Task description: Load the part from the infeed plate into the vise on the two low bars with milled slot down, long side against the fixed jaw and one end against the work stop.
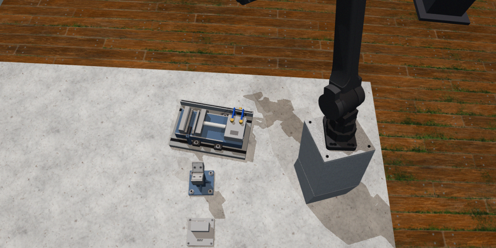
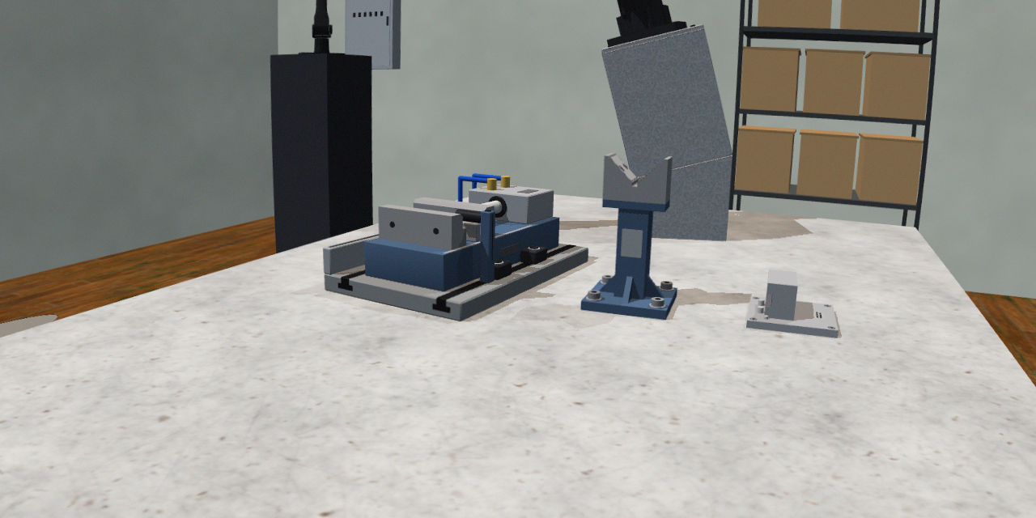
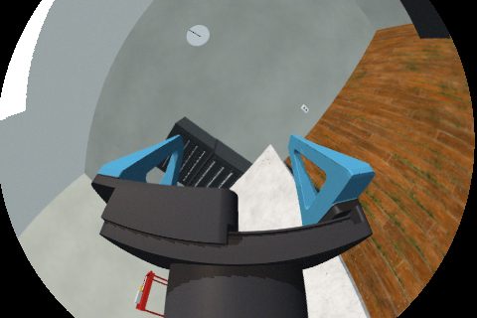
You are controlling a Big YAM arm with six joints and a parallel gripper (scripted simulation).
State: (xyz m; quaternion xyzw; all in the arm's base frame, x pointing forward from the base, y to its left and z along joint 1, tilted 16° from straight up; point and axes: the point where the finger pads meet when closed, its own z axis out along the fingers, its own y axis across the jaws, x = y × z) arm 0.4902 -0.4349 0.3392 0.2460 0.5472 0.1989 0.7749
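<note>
My hand is 76 cm to the right of the grey part, 46 cm above it and 9 cm past it. From my hand the other things lie so: cylinder rod 41 cm below, 40 cm to the left, 11 cm behind; then moving jaw 41 cm below, 39 cm to the left, 6 cm behind; then fixed jaw 41 cm below, 39 cm to the left.
</note>
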